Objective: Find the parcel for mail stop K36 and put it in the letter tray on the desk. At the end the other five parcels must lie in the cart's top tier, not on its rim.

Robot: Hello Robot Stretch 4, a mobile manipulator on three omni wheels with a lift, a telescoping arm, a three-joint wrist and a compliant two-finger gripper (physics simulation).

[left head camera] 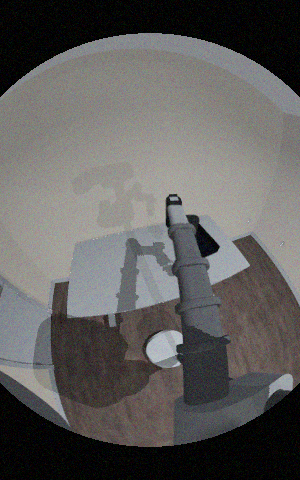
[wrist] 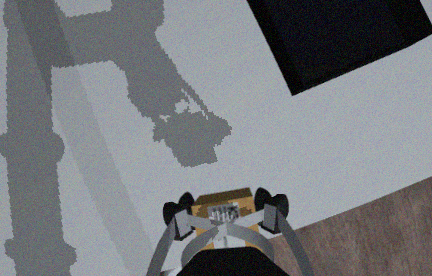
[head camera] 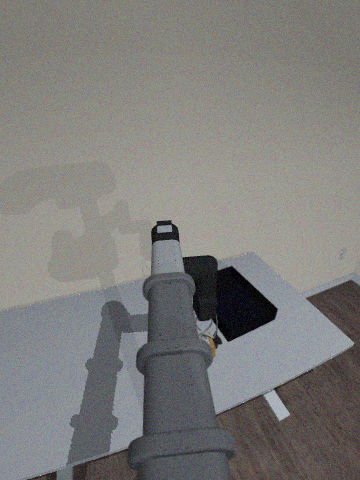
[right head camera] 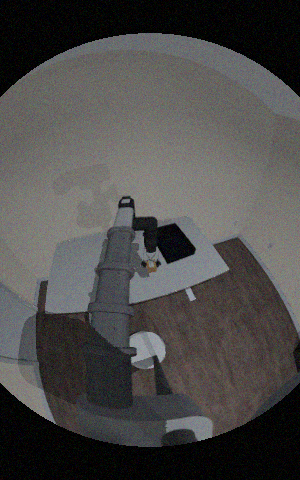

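Pixels of known places: gripper, fingertip midpoint: point(wrist: 225, 205) point(right head camera: 150, 265); robot's base at its link origin: point(left head camera: 166, 347) point(right head camera: 144, 348).
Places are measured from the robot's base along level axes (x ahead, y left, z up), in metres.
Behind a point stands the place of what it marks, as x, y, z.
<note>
My gripper point(wrist: 225, 205) {0.515, -0.087, 0.885} point(right head camera: 151, 263) {0.515, -0.087, 0.885} is shut on an orange-brown parcel point(wrist: 225, 196) {0.529, -0.087, 0.915} point(right head camera: 151, 267) {0.474, -0.091, 0.930} point(head camera: 212, 346) {0.481, -0.107, 0.937} with a pale printed label, too blurred to read. The parcel sits between the two dark fingertips, above the desk point(wrist: 325, 150) {0.550, -0.270, 0.693} point(head camera: 310, 340) {0.598, -0.564, 0.693} point(right head camera: 210, 262) {0.629, -0.587, 0.693} point(left head camera: 100, 270) {0.601, 0.521, 0.693} near its front edge. The black letter tray point(wrist: 350, 65) {0.700, -0.334, 0.695} point(head camera: 255, 325) {0.698, -0.351, 0.716} point(right head camera: 181, 255) {0.722, -0.350, 0.694} point(left head camera: 215, 247) {0.758, -0.448, 0.715} lies on the desk at the right; in the wrist view it is up and to the right of the parcel, apart from it. The arm hides the gripper in the left head view. The cart and other parcels do not show.
The telescoping arm point(head camera: 175, 320) {0.281, -0.004, 1.304} point(left head camera: 192, 280) {0.200, 0.008, 1.307} point(right head camera: 115, 280) {0.209, -0.009, 1.307} reaches out over the desk towards the wall point(head camera: 225, 125) {1.263, -0.327, 1.461} behind it. A round white object point(left head camera: 162, 347) {0.017, 0.046, 0.187} point(right head camera: 152, 345) {0.043, -0.082, 0.187} is on the wood floor in front of the desk. Arm shadows fall on desk and wall.
</note>
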